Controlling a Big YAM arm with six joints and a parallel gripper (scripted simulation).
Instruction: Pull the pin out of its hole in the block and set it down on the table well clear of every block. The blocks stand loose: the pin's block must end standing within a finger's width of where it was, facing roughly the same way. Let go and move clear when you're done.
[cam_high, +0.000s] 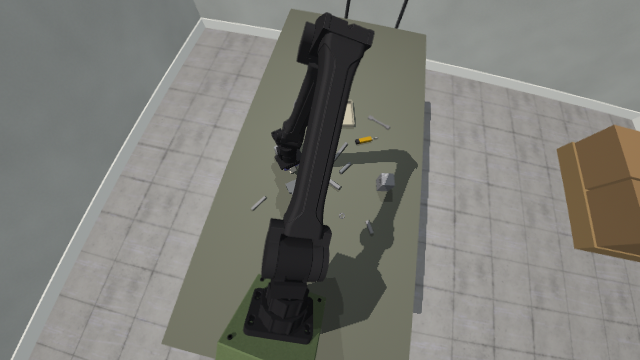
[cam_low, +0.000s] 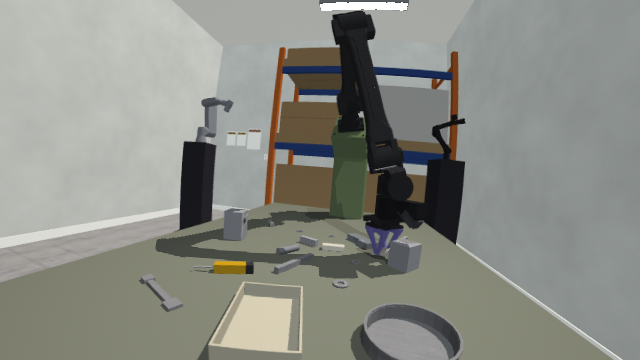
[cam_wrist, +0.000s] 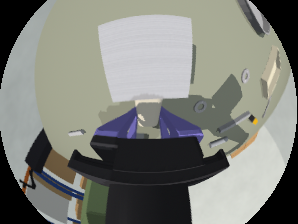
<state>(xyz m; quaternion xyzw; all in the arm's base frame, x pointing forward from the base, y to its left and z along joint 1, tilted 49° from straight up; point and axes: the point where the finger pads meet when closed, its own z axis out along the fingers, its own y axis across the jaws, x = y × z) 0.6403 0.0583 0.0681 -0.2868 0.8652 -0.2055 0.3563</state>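
My gripper is now 10 mm short of the cream pin and 10 mm to the right of it. Also, from my hand: cream tray 300 mm ahead, 240 mm to the right, 10 mm below; then cream piece 40 mm behind, 120 mm to the right, 10 mm below; then round grey dish 320 mm ahead, 50 mm to the right, 10 mm below.
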